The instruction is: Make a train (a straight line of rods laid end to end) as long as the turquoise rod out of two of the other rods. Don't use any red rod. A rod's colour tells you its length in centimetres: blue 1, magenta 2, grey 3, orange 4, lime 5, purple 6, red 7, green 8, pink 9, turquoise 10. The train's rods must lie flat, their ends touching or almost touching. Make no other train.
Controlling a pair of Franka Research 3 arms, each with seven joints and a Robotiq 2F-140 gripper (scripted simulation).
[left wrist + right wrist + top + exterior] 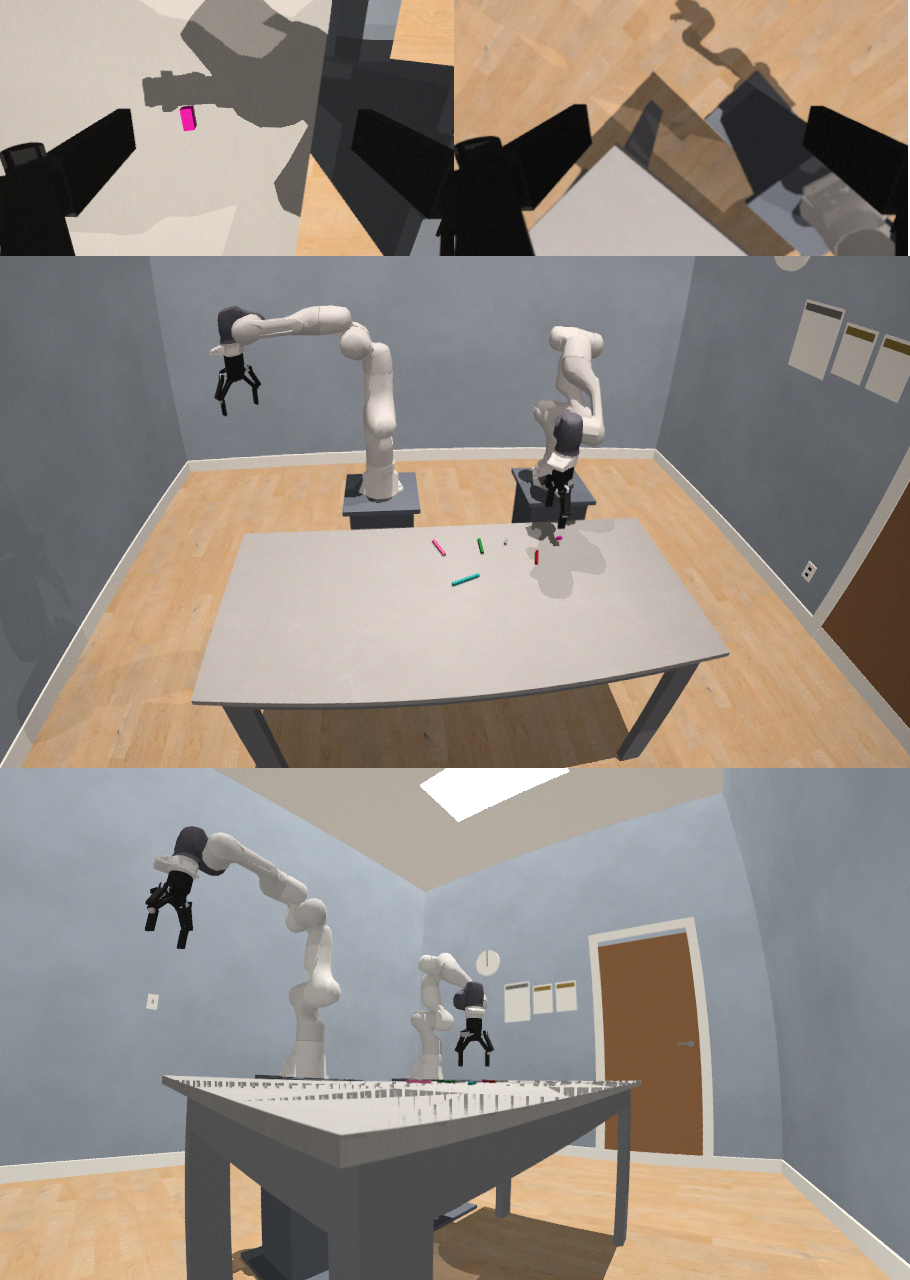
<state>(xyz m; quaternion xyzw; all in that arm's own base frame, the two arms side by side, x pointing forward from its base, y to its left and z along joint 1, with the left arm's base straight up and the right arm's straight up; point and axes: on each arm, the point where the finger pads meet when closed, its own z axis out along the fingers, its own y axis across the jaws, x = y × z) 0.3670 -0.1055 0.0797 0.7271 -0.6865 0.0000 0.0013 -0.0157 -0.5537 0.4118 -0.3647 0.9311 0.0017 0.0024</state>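
Observation:
My left hand is 4 cm short of the grey rod, 20 cm to the left of it and 7 cm above it. Round my left hand: magenta rod (5 cm ahead, 1 cm to the left, 7 cm below); then green rod (6 cm ahead, 29 cm to the right, 7 cm below); then red rod (15 cm ahead, 11 cm to the right, 7 cm below).

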